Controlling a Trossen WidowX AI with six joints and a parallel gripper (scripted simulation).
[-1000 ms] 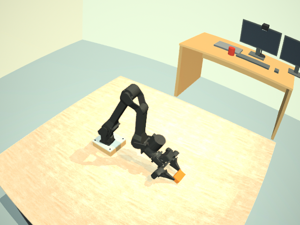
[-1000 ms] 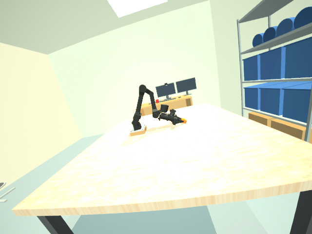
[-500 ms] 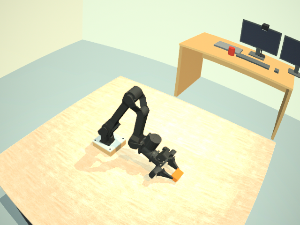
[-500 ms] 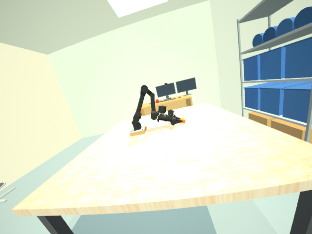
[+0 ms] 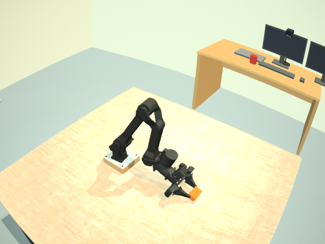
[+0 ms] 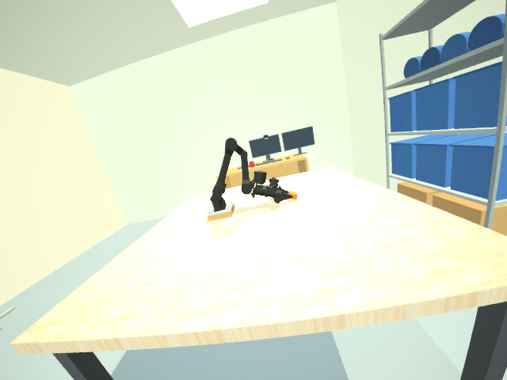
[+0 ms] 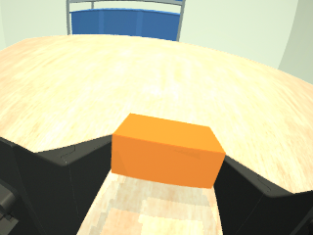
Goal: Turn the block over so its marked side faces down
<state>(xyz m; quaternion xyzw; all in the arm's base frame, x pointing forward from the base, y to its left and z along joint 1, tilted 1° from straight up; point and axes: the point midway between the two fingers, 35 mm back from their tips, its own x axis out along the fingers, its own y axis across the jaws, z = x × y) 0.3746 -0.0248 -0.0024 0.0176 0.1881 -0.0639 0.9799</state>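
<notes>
My gripper tip is now 1 cm above the orange block.
</notes>
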